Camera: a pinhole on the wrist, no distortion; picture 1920 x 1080 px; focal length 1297.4 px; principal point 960.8 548.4 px. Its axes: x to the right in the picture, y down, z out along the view. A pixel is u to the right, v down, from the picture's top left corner.
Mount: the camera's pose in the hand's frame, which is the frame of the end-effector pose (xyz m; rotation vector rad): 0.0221 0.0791 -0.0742 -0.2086 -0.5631 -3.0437
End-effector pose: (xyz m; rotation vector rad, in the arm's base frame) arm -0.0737 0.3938 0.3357 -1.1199 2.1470 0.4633
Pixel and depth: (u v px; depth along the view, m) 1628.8 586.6 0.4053
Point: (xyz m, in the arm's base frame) -0.0603 0.7840 0.1905
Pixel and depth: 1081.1 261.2 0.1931
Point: -0.2027 0.5387 0.2532
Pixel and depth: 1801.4 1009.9 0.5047
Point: 0.1450 0.8660 0.1351
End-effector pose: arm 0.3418 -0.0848 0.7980 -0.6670 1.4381 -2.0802
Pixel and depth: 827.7 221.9 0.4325
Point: 0.4882 -0.4542 0.5807
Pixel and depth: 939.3 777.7 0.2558
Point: 0.4305 -0.2861 0.7388
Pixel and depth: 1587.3 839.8 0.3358
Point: 0.6145 -0.2586 0.7589
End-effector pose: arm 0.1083 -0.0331 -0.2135 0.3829 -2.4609 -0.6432
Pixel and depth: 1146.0 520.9 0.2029
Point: 0.0059 0.1326 -0.2086
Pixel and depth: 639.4 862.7 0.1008
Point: 0.0335 0.0298 -0.1555
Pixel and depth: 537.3 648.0 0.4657
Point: -0.3092 0.1812 -0.2505
